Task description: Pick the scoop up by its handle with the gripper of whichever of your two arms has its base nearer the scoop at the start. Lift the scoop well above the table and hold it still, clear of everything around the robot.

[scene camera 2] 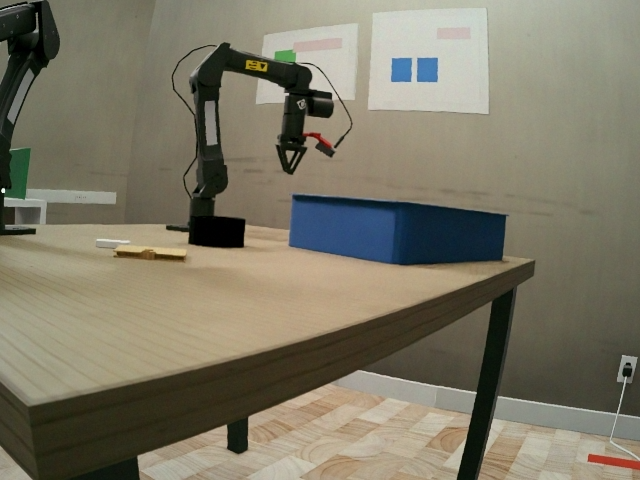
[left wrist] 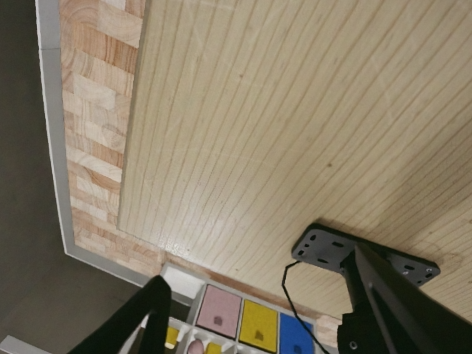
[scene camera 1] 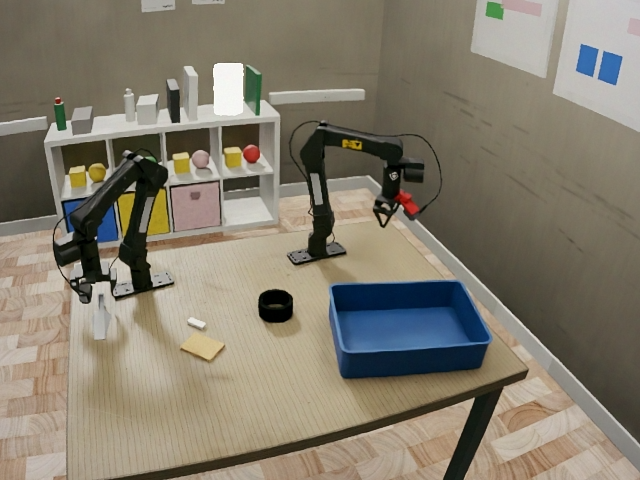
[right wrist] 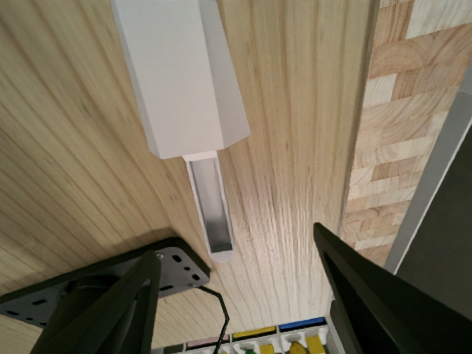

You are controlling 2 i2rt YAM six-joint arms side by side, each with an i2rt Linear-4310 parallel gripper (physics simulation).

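Seen in the pictures: left gripper, fingertip midpoint: (scene camera 2: 288, 173) (left wrist: 251, 269) (scene camera 1: 388, 220); right gripper, fingertip midpoint: (scene camera 1: 96, 296) (right wrist: 232, 243); left arm's base, link origin: (scene camera 1: 316, 254); right arm's base, link origin: (scene camera 1: 142, 285) (right wrist: 108, 284).
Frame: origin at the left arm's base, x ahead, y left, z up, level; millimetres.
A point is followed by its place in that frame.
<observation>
The light grey scoop (scene camera 1: 100, 328) {x 132, y -762, z 12 mm} (right wrist: 175, 80) {x 101, y -759, z 22 mm} lies on the table near its left edge in scene camera 1; it does not show in scene camera 2. In the right wrist view its wide blade is at the top and its narrow handle (right wrist: 216, 215) {x 15, y -742, z 17 mm} points down the picture. My right gripper (scene camera 1: 99, 294) {x 13, y -752, z 42 mm} (right wrist: 232, 243) {x 13, y -752, z 42 mm} is open and empty, above the handle, with the handle's end between the fingertips as seen in the wrist view. In scene camera 1 it partly hides the handle. My left gripper (scene camera 1: 383, 219) {x 121, y 194, z 154 mm} (scene camera 2: 290, 167) {x 121, y 194, z 154 mm} (left wrist: 251, 269) {x 121, y 194, z 154 mm} is open and empty, high above the table, far from the scoop.
The right arm's base plate (scene camera 1: 162, 280) {x -37, y -533, z 10 mm} (right wrist: 185, 270) {x -46, y -687, z 10 mm} is close beside the handle. A white block (scene camera 1: 196, 323) {x 208, y -490, z 11 mm} (scene camera 2: 111, 243) {x 208, y -497, z 7 mm}, a yellow notebook (scene camera 1: 202, 347) {x 309, y -503, z 9 mm} (scene camera 2: 165, 254) {x 342, y -516, z 8 mm}, a black ring (scene camera 1: 275, 313) {x 281, y -277, z 35 mm} (scene camera 2: 217, 231) {x 266, y -296, z 27 mm} and a blue bin (scene camera 1: 413, 361) {x 620, y -46, z 50 mm} (scene camera 2: 341, 227) {x 432, y -170, z 47 mm} stand farther right.
</observation>
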